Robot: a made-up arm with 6 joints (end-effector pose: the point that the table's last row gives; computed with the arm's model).
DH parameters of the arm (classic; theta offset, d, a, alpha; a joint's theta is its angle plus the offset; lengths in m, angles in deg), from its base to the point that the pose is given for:
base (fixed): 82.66 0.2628 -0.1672 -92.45
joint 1: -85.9 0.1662 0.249 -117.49
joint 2: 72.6 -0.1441 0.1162 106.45
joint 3: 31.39 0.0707 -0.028 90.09
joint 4: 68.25 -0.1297 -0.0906 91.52
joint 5: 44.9 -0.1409 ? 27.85
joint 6: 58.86 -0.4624 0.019 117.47
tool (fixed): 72.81 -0.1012 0 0
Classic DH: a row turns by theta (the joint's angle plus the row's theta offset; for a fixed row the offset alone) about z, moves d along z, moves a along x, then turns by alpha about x.
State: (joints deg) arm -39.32 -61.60 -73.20 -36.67 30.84 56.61
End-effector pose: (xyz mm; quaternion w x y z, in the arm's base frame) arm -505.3 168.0 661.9 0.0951 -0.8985 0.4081 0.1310
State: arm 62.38 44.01 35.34 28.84 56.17 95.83
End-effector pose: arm -784.0 -43.1 490.1 0.3500 0.8929 0.2316 -0.1633
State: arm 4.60 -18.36 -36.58 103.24 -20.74 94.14
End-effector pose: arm 218.6 -393.1 318.1 0.4544 0.2258 -0.7296 0.4585
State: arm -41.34 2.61 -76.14 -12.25 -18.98 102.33
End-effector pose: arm -407.0 -98.9 852.4 0.0671 -0.8745 0.1276 0.4631
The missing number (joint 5, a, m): -0.0492
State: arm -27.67 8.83 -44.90 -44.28 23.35 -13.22
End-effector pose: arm -626.9 -142.0 858.2 0.6687 0.5731 0.0551 -0.4706
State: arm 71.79 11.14 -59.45 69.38 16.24 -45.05
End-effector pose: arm -81.3 -367.2 207.3 0.2139 -0.5866 -0.7769 0.0812
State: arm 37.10 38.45 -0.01 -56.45 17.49 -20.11
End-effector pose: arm -551.2 140.3 997.9 0.9203 0.0166 0.2896 -0.2625
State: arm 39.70 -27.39 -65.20 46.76 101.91 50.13
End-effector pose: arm 57.2 226.5 98.5 0.1915 0.7042 -0.3708 0.5745
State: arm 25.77 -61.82 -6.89 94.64 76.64 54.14
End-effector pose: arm 269.5 -68.3 361.3 0.2270 0.2831 0.1265 0.9232
